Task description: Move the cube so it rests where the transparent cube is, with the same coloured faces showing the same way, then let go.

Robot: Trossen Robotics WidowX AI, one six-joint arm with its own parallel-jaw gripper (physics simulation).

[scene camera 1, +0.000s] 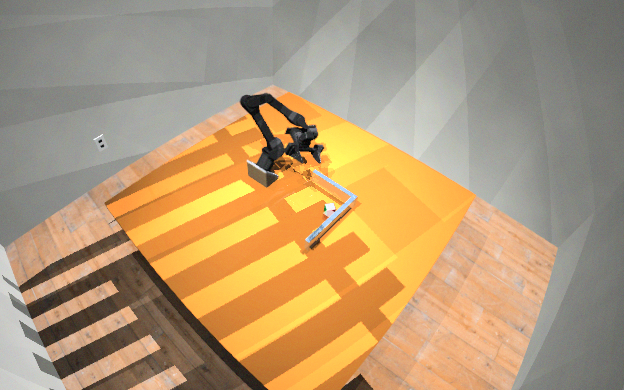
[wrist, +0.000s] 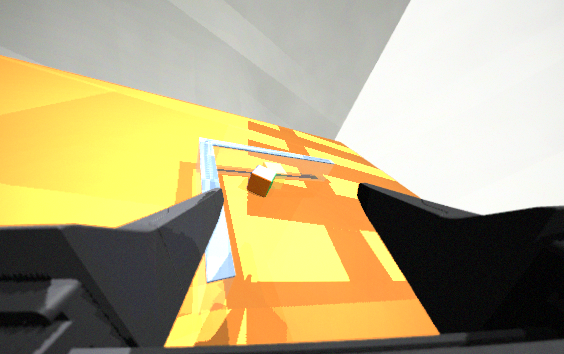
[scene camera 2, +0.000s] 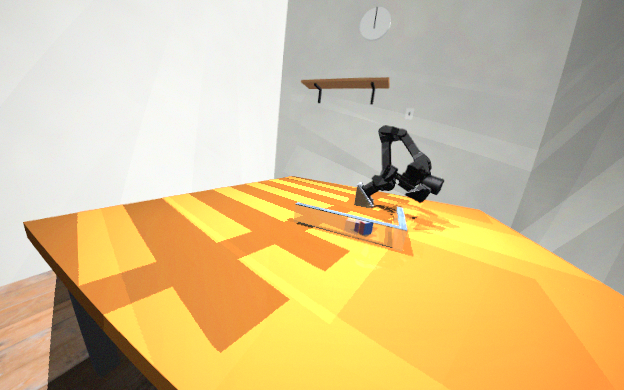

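Seen in the pictures: gripper, between the fingertips: (scene camera 1: pixel 311 163) (wrist: pixel 290 191) (scene camera 2: pixel 394 186); arm's base, origin of its link: (scene camera 1: pixel 262 167) (scene camera 2: pixel 365 191).
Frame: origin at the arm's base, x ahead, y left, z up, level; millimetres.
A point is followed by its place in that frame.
Observation:
The cube (scene camera 1: pixel 329 206) {x 358, y 32, z -22 mm} (scene camera 2: pixel 366 228) (wrist: pixel 260 182) {x 344, y 45, z -34 mm} is small and sits on the table inside the corner of two clear walls. It shows a white top, an orange-brown face and a thin green side in the wrist view, and blue and red faces in scene camera 2. The transparent cube (scene camera 2: pixel 351 224) (wrist: pixel 275 167) is pale and very close to the cube, partly overlapped by it in the wrist view. My gripper (scene camera 1: pixel 311 159) {x 196, y 110, z 72 mm} (scene camera 2: pixel 428 191) (wrist: pixel 290 191) {x 196, y 110, z 72 mm} is open and empty, raised above the table near the arm's base, well away from the cube.
One clear wall with a light-blue top edge (scene camera 1: pixel 330 221) {x 416, y -43, z -2 mm} (scene camera 2: pixel 340 214) {x 418, y -33, z -2 mm} (wrist: pixel 272 151) {x 412, y 3, z -2 mm} runs close beside the cube. A second wall (scene camera 1: pixel 336 184) {x 316, y 138, z -1 mm} (scene camera 2: pixel 402 218) {x 330, y 139, z -2 mm} (wrist: pixel 219 255) {x 204, y 142, z -1 mm} meets it at a corner, its other end towards the arm. Striped shadows cross the orange table (scene camera 1: pixel 410 185) {x 567, y 428, z -62 mm} (scene camera 2: pixel 425 310) {x 622, y 163, z -61 mm}.

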